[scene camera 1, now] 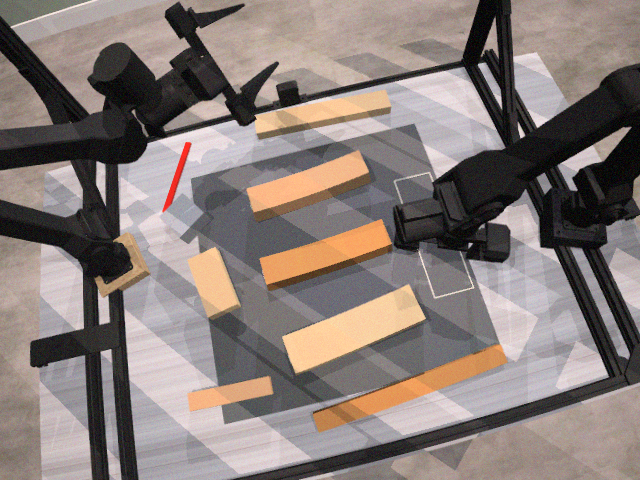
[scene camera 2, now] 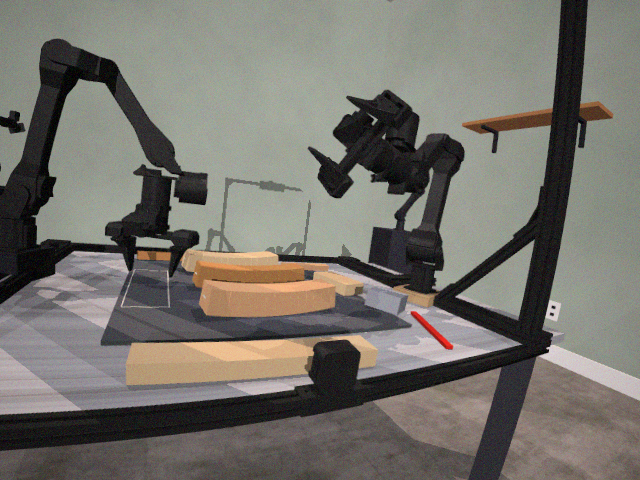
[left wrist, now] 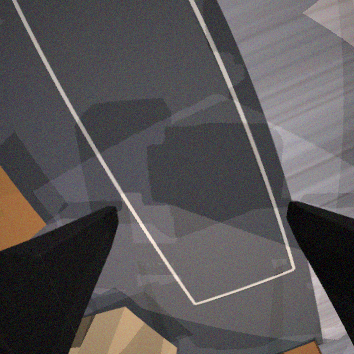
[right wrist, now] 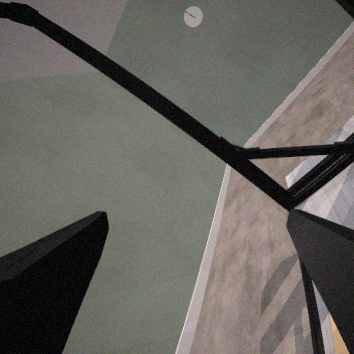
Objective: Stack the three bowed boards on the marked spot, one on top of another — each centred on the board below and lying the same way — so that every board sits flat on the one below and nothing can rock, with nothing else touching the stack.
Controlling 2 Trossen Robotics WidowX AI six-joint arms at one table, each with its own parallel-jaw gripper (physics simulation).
My left gripper is open and holds nothing. Also in view: an orange bowed board. My right gripper is open and holds nothing. A pale bowed board rests on a marked spot.
